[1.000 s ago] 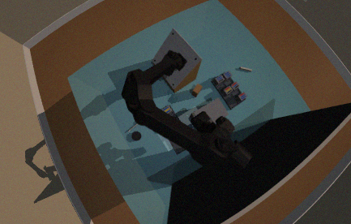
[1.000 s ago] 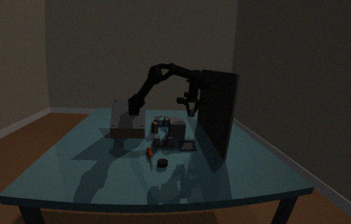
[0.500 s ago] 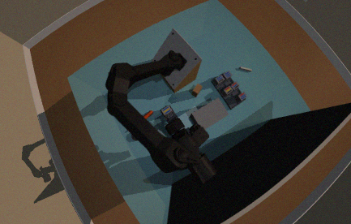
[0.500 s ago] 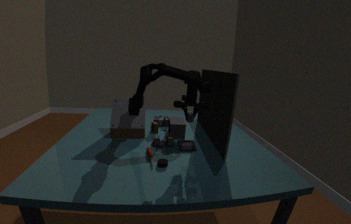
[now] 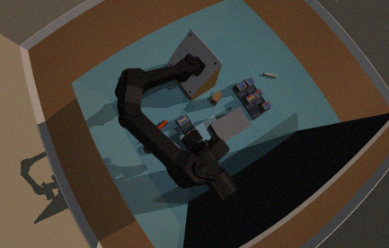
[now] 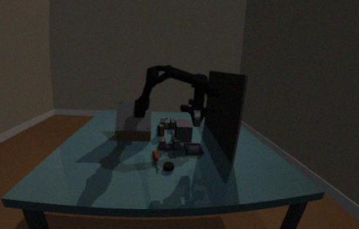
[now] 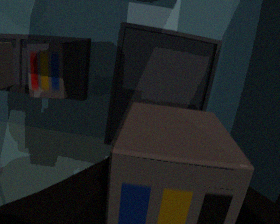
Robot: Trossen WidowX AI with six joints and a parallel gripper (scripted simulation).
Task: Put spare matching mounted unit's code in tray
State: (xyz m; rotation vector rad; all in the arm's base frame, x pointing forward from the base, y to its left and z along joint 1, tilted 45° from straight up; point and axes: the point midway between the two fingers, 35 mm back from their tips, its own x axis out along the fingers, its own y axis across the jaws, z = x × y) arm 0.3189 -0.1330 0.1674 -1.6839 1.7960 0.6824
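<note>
Now: the dark-rimmed tray 15 cm below my gripper tip. From my gripper tip the other things lie so: spare unit 2 cm above; then black tape roll 17 cm behind, 19 cm to the right, 15 cm below; then tall dark panel 20 cm ahead, 16 cm to the left, 7 cm above.
</note>
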